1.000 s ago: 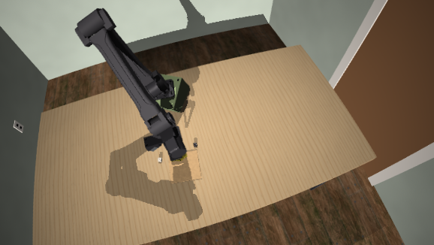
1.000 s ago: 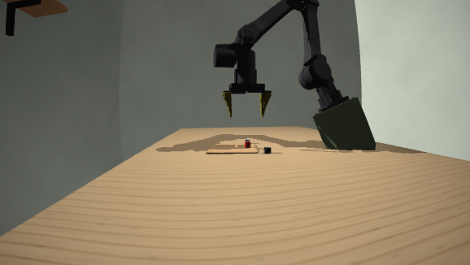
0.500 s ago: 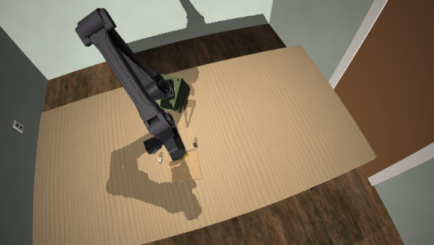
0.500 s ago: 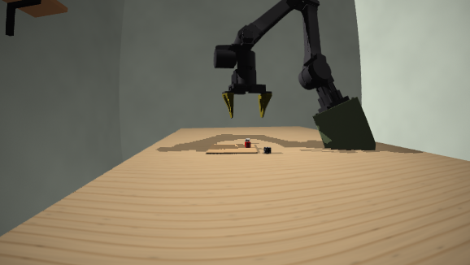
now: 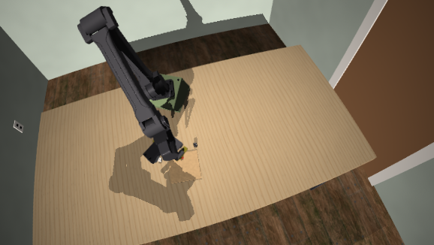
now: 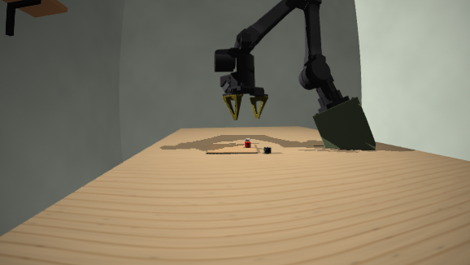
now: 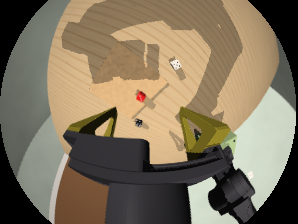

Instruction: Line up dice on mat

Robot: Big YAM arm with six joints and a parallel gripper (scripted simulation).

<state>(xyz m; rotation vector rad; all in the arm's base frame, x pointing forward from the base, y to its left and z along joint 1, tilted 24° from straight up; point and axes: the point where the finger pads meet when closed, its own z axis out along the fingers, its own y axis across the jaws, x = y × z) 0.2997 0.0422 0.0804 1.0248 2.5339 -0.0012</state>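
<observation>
Now: hand 9 cm above the white die and 8 cm to the left of it. From my hand the other things lie so: tan mat (10 cm below, 4 cm ahead, 3 cm to the left); black die (10 cm to the left, 9 cm below, 6 cm behind); red die (9 cm below, 2 cm to the left).
</observation>
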